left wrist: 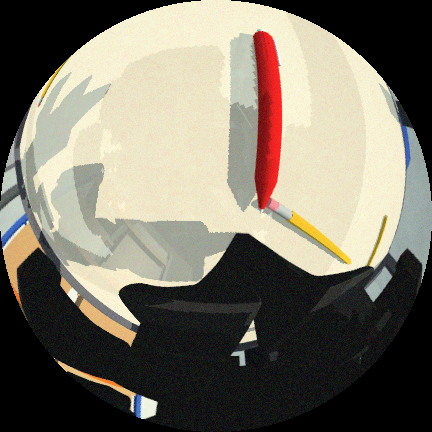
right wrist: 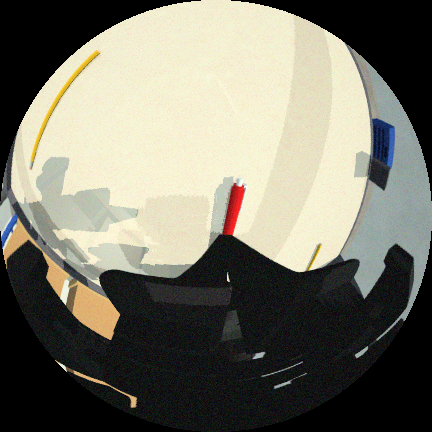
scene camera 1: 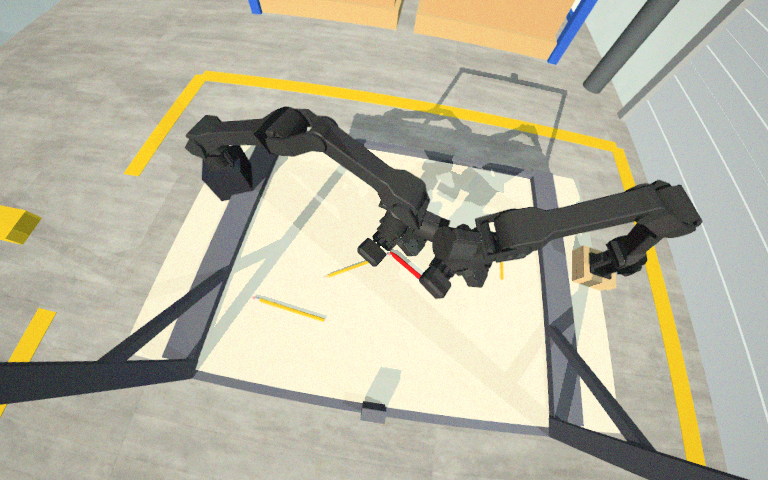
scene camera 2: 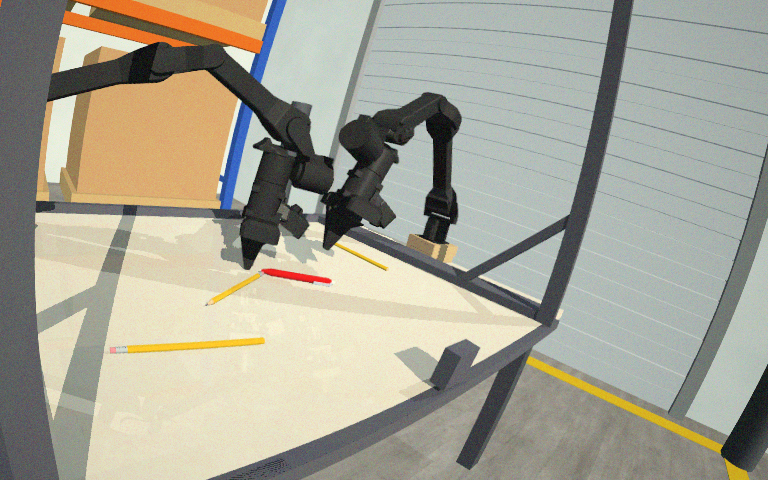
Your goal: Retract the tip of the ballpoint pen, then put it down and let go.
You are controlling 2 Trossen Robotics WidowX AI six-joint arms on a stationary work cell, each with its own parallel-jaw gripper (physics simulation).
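Places are measured from the left arm's base along level axes (x right, y up, z back), in centimetres.
Pixels of known places: left gripper, fingertip midpoint: (left wrist: 240, 238) (scene camera 1: 384, 244) (scene camera 2: 246, 269); right gripper, fingertip midpoint: (right wrist: 224, 240) (scene camera 1: 430, 266) (scene camera 2: 325, 249); left arm's base at its link origin: (scene camera 1: 221, 161); right arm's base at its link origin: (scene camera 1: 599, 266) (scene camera 2: 433, 240).
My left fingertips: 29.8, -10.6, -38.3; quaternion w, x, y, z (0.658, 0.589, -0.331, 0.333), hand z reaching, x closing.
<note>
For each thing: its top centre in the pictures, then the offset to it from my left fingertips, as dx, dy, dz.
- red ballpoint pen at its top centre: (left wrist: 277, 92) (right wrist: 230, 236) (scene camera 2: 298, 272) (scene camera 1: 408, 266) +8.1, +1.4, -4.1
- yellow pencil at its top centre: (left wrist: 334, 250) (scene camera 2: 237, 284) (scene camera 1: 356, 265) +4.2, +0.8, +9.0
- second pencil at its top centre: (scene camera 2: 191, 343) (scene camera 1: 287, 308) (right wrist: 312, 262) +10.9, +0.6, +28.0
- third pencil at its top centre: (scene camera 2: 357, 253) (scene camera 1: 501, 248) +9.4, +0.6, -32.5
The red ballpoint pen (scene camera 1: 404, 264) (scene camera 2: 297, 276) (left wrist: 270, 115) (right wrist: 235, 207) lies on the pale table. Its pointed end is toward my left gripper; a tiny pale speck shows at that end, too small to judge the writing tip. A white button shows at its other end in the right wrist view. My left gripper (scene camera 2: 248, 267) (left wrist: 240, 238) is shut and empty, just off the pointed end and apart from the pen. My right gripper (scene camera 2: 327, 247) (right wrist: 224, 240) is shut and empty, above the table behind the pen in scene camera 2, and covers part of the pen in its wrist view.
One yellow pencil (scene camera 1: 346, 268) (scene camera 2: 235, 288) (left wrist: 320, 237) has its eraser end by the pen's point. A second pencil (scene camera 1: 292, 308) (scene camera 2: 195, 345) lies nearer the front. A third pencil (scene camera 1: 501, 270) (scene camera 2: 362, 257) lies at the right. A dark frame (scene camera 1: 317, 397) edges the table.
</note>
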